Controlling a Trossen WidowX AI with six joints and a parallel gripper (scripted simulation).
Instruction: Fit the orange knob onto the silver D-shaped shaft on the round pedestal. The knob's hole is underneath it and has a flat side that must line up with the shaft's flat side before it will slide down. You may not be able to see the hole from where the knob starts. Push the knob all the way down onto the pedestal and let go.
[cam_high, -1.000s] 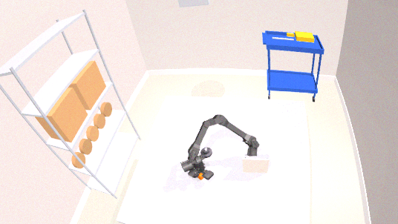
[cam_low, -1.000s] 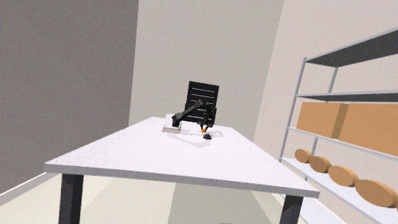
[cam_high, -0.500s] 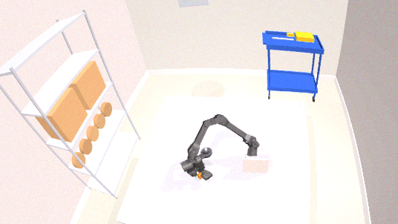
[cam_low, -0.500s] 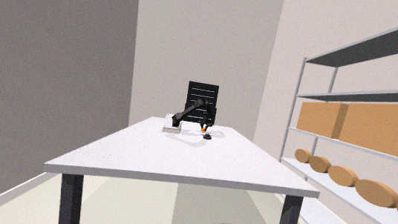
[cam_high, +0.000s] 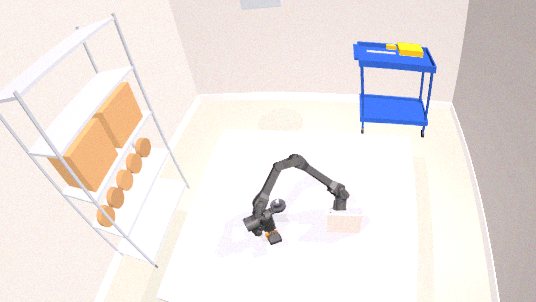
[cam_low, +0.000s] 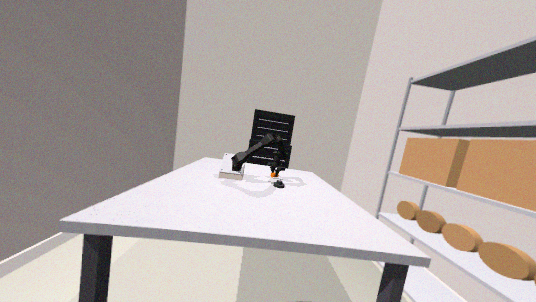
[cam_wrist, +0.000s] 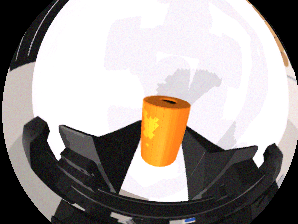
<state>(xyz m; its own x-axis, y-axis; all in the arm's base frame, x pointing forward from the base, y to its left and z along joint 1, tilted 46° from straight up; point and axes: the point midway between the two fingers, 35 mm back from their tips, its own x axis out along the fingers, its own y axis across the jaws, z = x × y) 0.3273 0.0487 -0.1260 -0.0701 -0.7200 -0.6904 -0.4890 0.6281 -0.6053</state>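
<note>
My gripper tip is 10 mm to the left of the orange knob, 10 mm below it and 10 mm past it. Round my gripper tip: pedestal 200 mm to the right, 10 mm above.
</note>
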